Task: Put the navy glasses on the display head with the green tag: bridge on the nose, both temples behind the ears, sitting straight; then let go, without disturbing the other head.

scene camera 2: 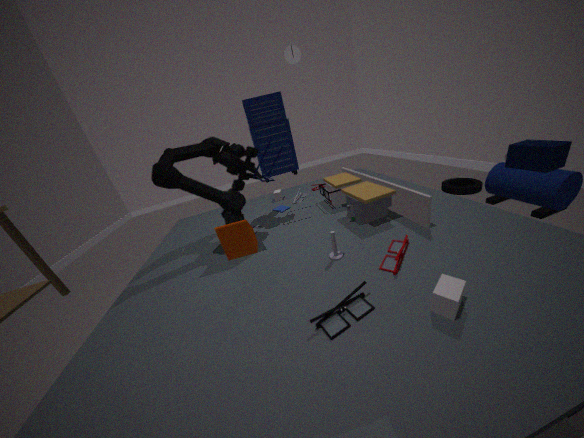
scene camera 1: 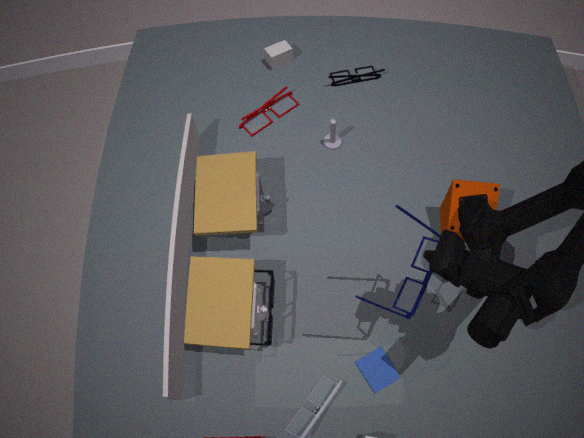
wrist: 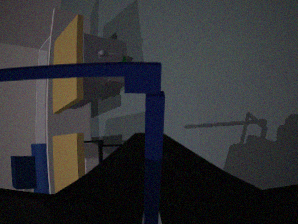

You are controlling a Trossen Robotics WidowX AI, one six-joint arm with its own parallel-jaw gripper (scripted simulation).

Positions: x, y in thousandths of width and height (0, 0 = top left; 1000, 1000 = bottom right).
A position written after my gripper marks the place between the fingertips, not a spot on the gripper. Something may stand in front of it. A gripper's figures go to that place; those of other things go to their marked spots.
Labels:
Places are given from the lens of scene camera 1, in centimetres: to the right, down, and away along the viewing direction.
my gripper (scene camera 1: 729, 581): 22, 6, 81
blue pad (scene camera 1: 646, 844): 17, 29, 94
display head (scene camera 1: 393, 458): -12, -4, 98
white wall (scene camera 1: 297, 796): -22, 24, 90

